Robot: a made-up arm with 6 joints.
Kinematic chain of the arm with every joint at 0, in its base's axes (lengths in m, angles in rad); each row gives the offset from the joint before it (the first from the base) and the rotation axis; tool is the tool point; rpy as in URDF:
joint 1: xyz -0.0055 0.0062 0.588 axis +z
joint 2: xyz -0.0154 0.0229 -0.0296 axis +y
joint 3: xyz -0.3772 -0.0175 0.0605 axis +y
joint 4: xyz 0.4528 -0.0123 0.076 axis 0.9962 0 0.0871
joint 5: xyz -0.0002 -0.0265 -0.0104 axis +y
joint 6: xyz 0.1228 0.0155 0.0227 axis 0.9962 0 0.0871
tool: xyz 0.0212 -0.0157 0.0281 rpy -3.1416 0 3.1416
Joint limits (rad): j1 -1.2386..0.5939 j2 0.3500..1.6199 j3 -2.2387..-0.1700 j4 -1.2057..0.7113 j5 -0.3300..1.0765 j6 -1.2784..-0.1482
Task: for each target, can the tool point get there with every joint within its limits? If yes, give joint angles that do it. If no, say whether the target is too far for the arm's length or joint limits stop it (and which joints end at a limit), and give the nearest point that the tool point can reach.
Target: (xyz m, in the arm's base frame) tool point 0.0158 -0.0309 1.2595
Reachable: yes | joints -0.9830 0.4470 -1.2090 -0.3621 0.1595 -0.9977
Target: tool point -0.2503 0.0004 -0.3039
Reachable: no: joint limits stop it (at a limit: joint 1, joint 2, joint 3, joint 6) | nearest point -0.0092 -0.1410 0.3489 | short by 0.710 m
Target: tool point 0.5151 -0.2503 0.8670
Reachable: yes | joints -0.4441 1.3978 -1.0534 -0.1206 -0.0922 -0.6893
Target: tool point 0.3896 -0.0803 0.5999
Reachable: yes | joints -0.1585 1.1667 -0.5035 -0.0603 0.4353 -0.4387
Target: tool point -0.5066 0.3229 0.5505
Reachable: no: joint limits stop it (at a limit: joint 1, joint 2, joint 3, joint 4, joint 5, joint 6) | nearest point 0.0552 0.1454 0.3764 | short by 0.614 m
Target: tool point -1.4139 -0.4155 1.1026
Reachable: no: too far | nearest point -0.6615 -0.1902 1.2351 | short by 0.796 m
